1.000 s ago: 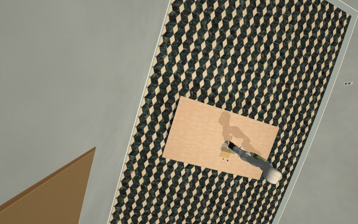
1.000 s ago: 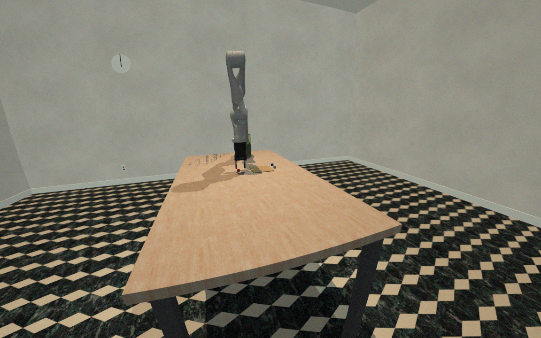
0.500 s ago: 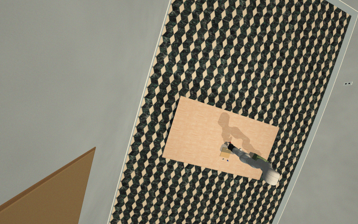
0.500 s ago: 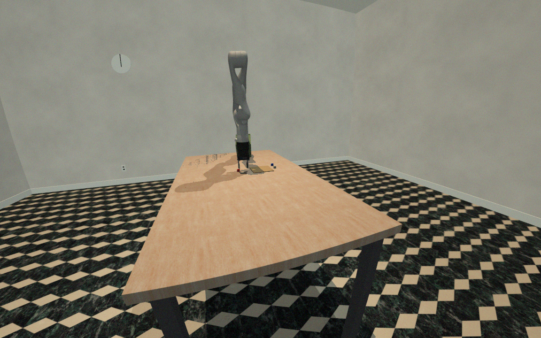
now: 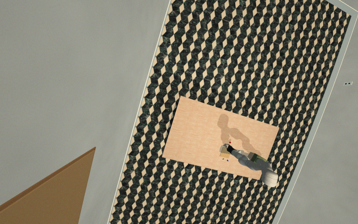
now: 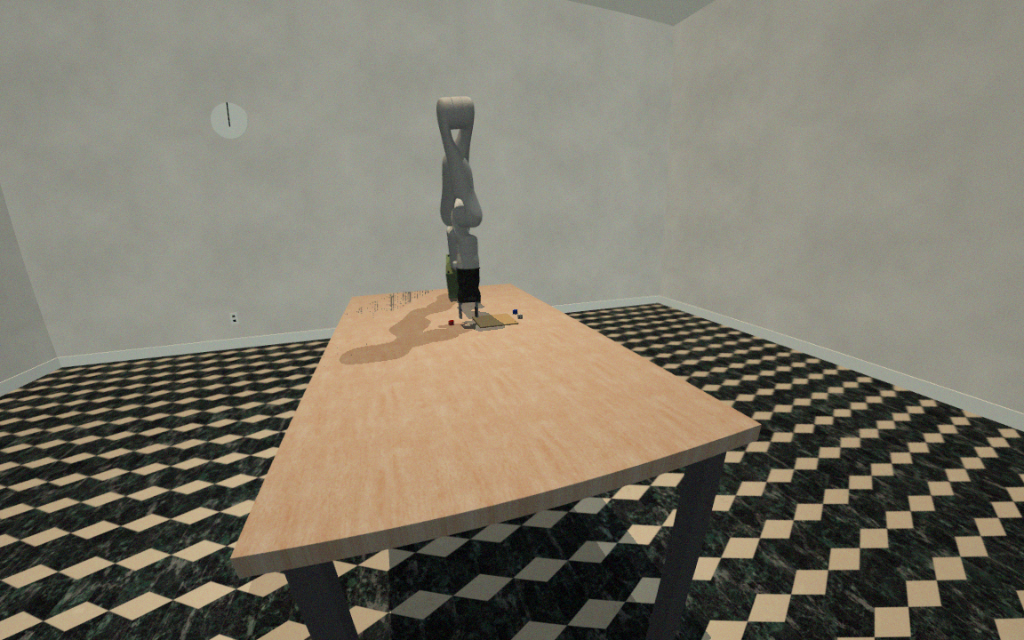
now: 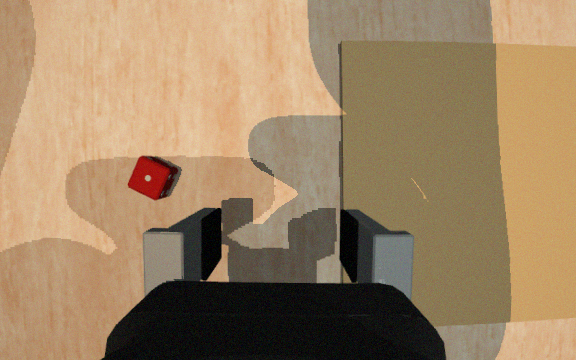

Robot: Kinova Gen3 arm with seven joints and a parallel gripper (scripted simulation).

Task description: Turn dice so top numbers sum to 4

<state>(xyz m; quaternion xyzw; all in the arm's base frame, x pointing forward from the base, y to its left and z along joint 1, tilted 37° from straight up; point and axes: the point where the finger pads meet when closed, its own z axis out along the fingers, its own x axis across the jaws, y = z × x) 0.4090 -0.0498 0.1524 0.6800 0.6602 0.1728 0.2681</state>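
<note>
My hand is 100 mm to the right of the tan mat, 40 mm above it and 10 mm past it. Also, from my hand: blue die 210 mm to the left, 70 mm behind, 40 mm below; red die 60 mm to the right, 40 mm below, 30 mm behind; white die 200 mm to the left, 40 mm below, 10 mm behind.
</note>
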